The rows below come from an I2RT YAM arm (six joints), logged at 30 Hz.
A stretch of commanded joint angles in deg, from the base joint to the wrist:
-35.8, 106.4, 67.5, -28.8, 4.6, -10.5
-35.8, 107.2, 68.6, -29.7, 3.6, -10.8
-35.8, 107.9, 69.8, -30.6, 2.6, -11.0
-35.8, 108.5, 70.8, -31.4, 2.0, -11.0
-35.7, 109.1, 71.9, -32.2, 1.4, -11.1
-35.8, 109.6, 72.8, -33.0, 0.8, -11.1
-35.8, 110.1, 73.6, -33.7, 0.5, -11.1
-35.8, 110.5, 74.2, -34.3, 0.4, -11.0
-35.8, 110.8, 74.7, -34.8, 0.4, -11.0
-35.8, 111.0, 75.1, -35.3, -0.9, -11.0
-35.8, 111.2, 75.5, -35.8, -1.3, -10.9
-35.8, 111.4, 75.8, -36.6, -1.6, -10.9
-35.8, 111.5, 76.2, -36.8, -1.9, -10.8
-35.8, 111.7, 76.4, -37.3, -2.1, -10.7
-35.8, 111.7, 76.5, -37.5, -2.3, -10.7
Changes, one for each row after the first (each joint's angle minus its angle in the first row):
0.0, 0.8, 1.1, -0.9, -1.0, -0.3
0.0, 1.5, 2.3, -1.8, -2.0, -0.5
0.0, 2.1, 3.3, -2.6, -2.6, -0.5
0.1, 2.7, 4.4, -3.4, -3.2, -0.6
0.0, 3.2, 5.3, -4.2, -3.8, -0.6
0.0, 3.7, 6.1, -4.9, -4.1, -0.6
0.0, 4.1, 6.7, -5.5, -4.2, -0.5
0.0, 4.4, 7.2, -6.0, -4.2, -0.5
0.0, 4.6, 7.6, -6.5, -5.5, -0.5
0.0, 4.8, 8.0, -7.0, -5.9, -0.4
0.0, 5.0, 8.3, -7.8, -6.2, -0.4
0.0, 5.1, 8.7, -8.0, -6.5, -0.3
0.0, 5.3, 8.9, -8.5, -6.7, -0.2
0.0, 5.3, 9.0, -8.7, -6.9, -0.2

